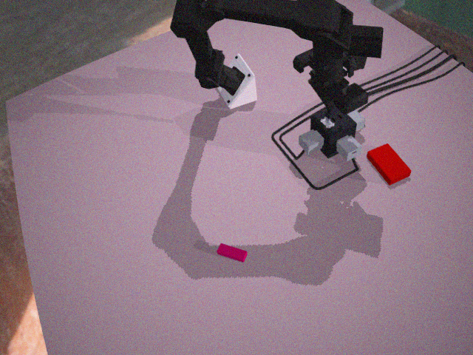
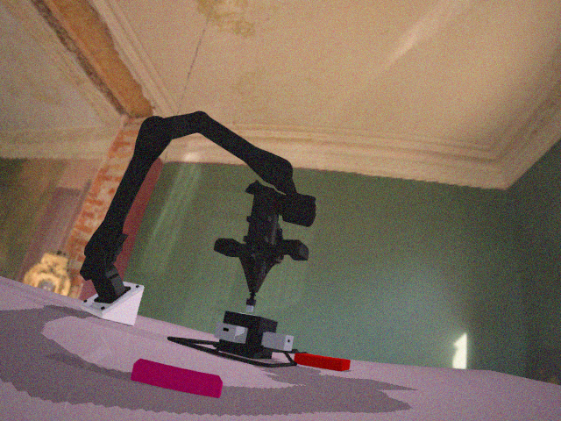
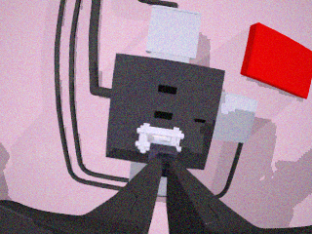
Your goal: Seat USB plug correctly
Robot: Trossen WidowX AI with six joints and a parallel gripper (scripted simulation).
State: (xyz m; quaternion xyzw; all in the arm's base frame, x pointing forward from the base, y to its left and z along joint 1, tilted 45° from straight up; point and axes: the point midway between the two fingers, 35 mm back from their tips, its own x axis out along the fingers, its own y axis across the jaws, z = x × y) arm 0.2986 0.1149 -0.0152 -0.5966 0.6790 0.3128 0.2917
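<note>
Right now my gripper tip is 20 mm above the USB plug. From my gripper tip the other things lie so: magenta block: 140 mm ahead, 330 mm to the right, 120 mm below; red block: 130 mm ahead, 80 mm to the left, 110 mm below.
</note>
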